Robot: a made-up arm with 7 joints.
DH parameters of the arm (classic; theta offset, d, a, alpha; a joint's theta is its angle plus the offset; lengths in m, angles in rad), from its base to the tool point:
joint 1: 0 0.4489 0 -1.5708
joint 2: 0 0 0 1.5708
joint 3: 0 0.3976 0.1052 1.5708
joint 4: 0 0 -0.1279 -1.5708
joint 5: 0 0.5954 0 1.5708
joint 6: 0 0 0.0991 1.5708
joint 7: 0 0 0 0
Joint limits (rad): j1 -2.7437..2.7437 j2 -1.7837..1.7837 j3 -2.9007..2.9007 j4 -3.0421..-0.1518 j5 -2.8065..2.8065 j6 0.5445..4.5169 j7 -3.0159..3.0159
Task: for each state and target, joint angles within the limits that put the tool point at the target. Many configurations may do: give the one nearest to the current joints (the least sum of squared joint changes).
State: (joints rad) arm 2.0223 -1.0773 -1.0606 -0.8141 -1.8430 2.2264 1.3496
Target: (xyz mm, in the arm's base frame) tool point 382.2 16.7 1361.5
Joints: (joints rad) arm 2.0046 -0.8848 -0.6235 -1.2715 -1.9053 2.4367 1.3496
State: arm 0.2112 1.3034 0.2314 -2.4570 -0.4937 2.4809 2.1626
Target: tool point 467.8 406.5 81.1
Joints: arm 0.1696 0.7562 0.4093 -2.3320 -0.5153 2.5796 2.1626
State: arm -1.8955 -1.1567 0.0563 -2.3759 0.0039 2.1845 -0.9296
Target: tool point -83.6 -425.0 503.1
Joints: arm -1.8557 -0.7769 0.1124 -3.0421 -0.0040 2.0745 -0.9296
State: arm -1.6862 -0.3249 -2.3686 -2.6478 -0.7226 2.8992 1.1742
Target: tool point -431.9 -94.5 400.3
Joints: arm -1.6963 -0.7424 -1.5782 -2.9218 -0.9283 3.2132 1.1742
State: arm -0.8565 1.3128 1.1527 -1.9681 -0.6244 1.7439 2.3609
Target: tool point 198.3 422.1 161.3
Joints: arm -0.7025 1.3726 1.0426 -2.7063 -0.6280 1.6402 2.3609
